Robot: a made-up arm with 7 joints.
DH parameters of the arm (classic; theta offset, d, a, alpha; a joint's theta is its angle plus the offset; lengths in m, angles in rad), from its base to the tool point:
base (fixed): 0 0 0 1.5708
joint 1: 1.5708 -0.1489 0 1.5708
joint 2: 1.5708 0 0 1.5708
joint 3: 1.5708 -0.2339 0 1.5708
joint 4: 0 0 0 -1.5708
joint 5: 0 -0.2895 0 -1.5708
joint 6: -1.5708 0 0 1.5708
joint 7: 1.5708 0 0 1.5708
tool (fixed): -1.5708 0 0 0
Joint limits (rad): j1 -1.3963..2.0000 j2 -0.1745..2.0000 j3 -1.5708..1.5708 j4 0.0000..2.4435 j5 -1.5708..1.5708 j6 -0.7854..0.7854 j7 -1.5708..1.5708
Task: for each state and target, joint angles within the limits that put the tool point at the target. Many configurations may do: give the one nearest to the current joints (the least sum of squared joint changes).
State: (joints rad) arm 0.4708 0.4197 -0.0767 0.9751 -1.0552 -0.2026 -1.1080
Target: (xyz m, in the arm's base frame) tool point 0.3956 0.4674 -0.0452
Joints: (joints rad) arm 1.1297 0.7022 -0.0028 0.4581 -1.0552 -0.2026 -1.1080
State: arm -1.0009 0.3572 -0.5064 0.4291 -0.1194 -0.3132 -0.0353
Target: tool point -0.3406 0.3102 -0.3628
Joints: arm -0.7876 0.3313 -0.5033 0.0663 -0.1194 -0.3132 -0.0353
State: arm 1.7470 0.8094 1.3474 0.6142 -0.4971 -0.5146 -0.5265
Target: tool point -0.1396 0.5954 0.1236
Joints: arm 1.4738 1.5201 1.0074 0.7870 -0.4971 -0.5146 -0.5265
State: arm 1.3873 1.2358 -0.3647 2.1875 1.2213 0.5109 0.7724
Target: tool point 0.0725 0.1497 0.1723
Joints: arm 1.4274 1.3196 -0.2461 2.4415 1.2213 0.5109 0.7724
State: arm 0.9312 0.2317 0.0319 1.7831 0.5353 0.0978 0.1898
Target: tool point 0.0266 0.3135 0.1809
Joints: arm 1.3225 0.5305 0.6943 2.1845 0.5353 0.0978 0.1898
